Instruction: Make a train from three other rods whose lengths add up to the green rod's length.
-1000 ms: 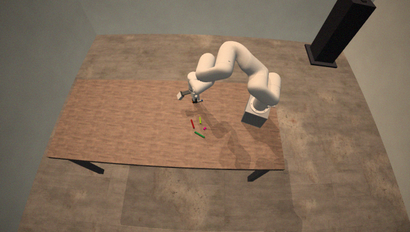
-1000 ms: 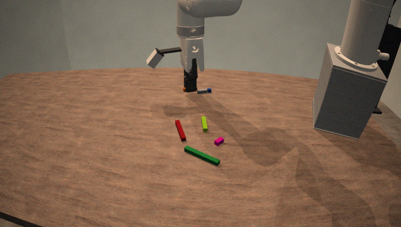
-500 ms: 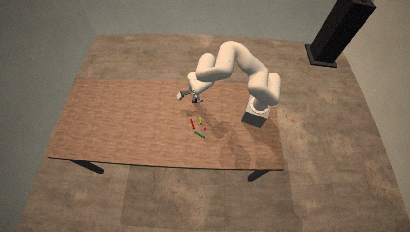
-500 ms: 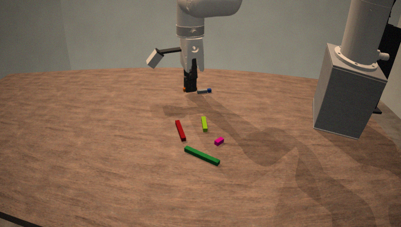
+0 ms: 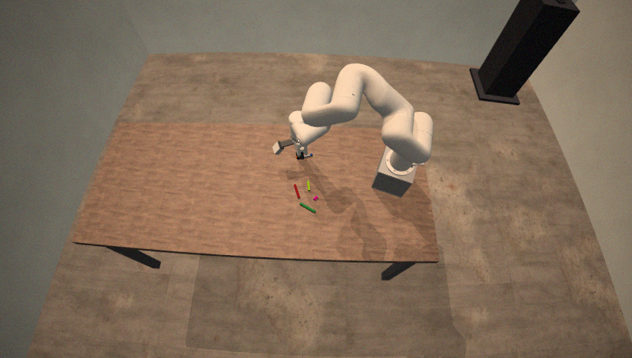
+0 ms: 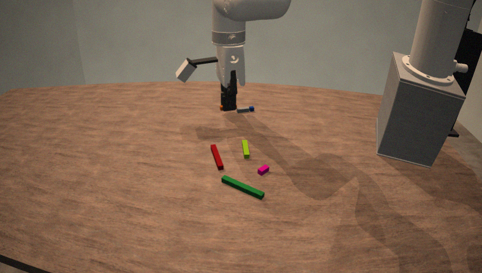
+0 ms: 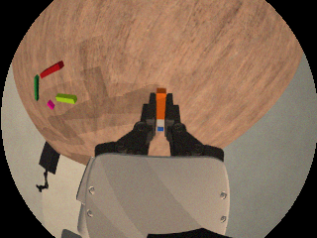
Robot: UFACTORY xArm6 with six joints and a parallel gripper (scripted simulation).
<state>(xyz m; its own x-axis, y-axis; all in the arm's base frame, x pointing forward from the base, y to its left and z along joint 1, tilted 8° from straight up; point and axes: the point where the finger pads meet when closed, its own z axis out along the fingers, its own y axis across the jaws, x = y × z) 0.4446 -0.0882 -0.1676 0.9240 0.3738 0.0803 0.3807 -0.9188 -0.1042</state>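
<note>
Right now the grey rod is 3 cm below my hand, 3 cm behind it and 1 cm to the right of it. Also, from my hand: small blue rod 6 cm behind, 3 cm below, 2 cm to the right; orange rod 2 cm below; lime rod 15 cm to the left, 6 cm behind, 3 cm below.
</note>
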